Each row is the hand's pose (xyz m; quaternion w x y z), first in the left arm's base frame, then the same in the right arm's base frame.
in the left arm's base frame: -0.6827 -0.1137 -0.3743 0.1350 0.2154 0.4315 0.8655
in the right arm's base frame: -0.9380 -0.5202 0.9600 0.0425 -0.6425 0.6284 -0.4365
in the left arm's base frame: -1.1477 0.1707 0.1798 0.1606 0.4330 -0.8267 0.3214
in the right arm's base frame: -1.1205 -1.2757 0.9542 0.1088 0.1018 -0.5377 -0.8299
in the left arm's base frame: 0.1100 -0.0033 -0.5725 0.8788 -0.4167 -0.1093 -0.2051
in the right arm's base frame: -0.3971 -0.0560 0.5456 0.5336 0.5123 0.6234 -0.2533
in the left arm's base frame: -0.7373 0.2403 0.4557 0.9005 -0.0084 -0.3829 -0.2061
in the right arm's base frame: -0.9574 -1.2874 0.4824 0.3086 0.5408 0.4379 -0.6484
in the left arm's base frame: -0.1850 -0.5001 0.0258 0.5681 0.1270 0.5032 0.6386
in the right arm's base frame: -1.1421 -0.3073 0.2744 0.0341 0.9130 -0.2239 0.3393
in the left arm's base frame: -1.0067 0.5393 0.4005 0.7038 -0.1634 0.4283 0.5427
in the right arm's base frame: -0.8285 -1.5585 0.7561 0.3063 0.8942 -0.0167 0.3262
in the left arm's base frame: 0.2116 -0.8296 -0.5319 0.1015 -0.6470 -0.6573 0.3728
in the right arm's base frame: -1.0280 0.4419 0.3250 0.9383 -0.1316 -0.2208 -0.2313
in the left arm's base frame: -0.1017 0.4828 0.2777 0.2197 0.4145 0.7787 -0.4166
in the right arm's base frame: -0.3930 -0.9910 0.1856 0.7308 -0.3631 -0.4869 -0.3116
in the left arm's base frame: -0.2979 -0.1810 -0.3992 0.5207 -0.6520 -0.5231 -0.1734
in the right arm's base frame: -0.7969 -0.2718 0.6924 0.8166 0.0408 0.4310 -0.3818
